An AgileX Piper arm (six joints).
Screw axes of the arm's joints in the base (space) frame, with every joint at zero. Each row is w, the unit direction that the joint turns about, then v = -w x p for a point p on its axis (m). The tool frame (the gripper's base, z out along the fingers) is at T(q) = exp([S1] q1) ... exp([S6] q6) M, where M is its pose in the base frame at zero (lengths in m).
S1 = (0, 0, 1, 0, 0, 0)
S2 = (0, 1, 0, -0.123, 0, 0)
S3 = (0, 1, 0, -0.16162, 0, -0.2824)
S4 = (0.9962, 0, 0.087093, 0, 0.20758, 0)
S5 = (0, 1, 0, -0.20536, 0, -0.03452)
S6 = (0.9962, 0, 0.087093, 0, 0.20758, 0)
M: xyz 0.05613 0 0.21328 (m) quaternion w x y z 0.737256 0 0.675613 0
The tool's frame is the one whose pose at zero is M.
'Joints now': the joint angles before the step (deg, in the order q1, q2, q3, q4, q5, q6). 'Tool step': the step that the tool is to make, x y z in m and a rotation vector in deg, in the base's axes. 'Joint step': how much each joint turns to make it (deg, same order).
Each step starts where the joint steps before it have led.
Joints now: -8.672, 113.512, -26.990, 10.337, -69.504, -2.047
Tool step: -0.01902, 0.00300, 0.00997, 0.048, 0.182, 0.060
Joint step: 0.000, -4.291, 4.424, -0.064, 0.058, 0.020
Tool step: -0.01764, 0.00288, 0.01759, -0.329, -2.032, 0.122
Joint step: 0.002, -6.018, 3.952, -0.121, 0.008, -0.001
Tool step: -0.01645, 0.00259, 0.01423, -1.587, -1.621, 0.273
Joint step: -0.001, -5.459, 3.422, -0.059, -0.027, -1.344
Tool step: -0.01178, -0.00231, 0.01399, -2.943, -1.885, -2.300
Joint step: 0.001, -4.814, 1.863, 2.789, 0.012, -3.382
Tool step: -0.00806, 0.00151, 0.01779, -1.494, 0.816, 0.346
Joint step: -0.003, -7.786, 0.243, 0.599, 7.594, -3.525
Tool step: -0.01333, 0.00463, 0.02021, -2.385, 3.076, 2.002
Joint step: -0.001, -10.719, 0.023, 0.065, 12.654, -5.594
